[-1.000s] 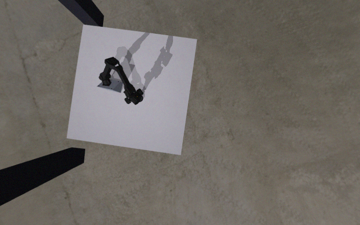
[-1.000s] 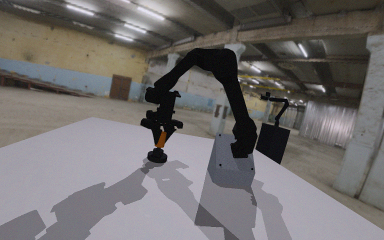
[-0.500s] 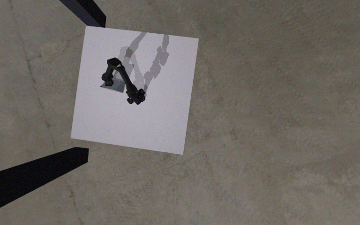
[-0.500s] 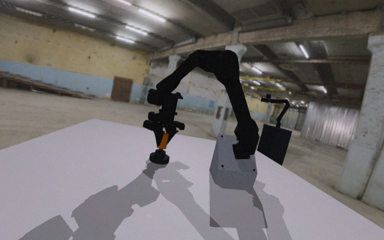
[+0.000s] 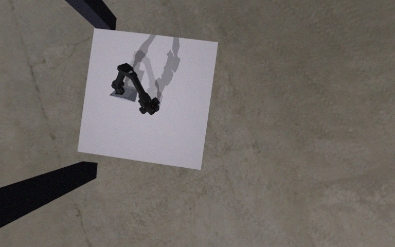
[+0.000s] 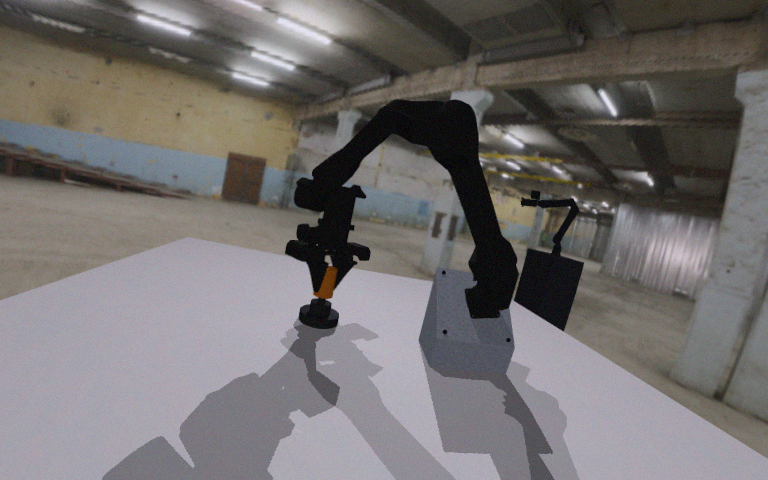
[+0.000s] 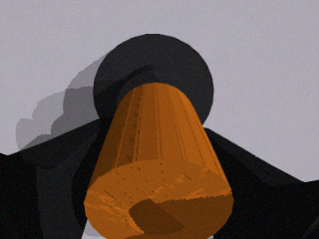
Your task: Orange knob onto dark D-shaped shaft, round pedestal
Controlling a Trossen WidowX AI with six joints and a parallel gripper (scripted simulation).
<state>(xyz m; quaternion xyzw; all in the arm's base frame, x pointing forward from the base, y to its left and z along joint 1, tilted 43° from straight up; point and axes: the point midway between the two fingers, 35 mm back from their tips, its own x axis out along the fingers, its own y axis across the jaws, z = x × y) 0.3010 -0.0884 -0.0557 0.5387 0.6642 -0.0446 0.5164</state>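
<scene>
Now: gripper tip 2 cm below the orange knob. The rest, counted from my gripper tip: dark round pedestal 4 cm below.
</scene>
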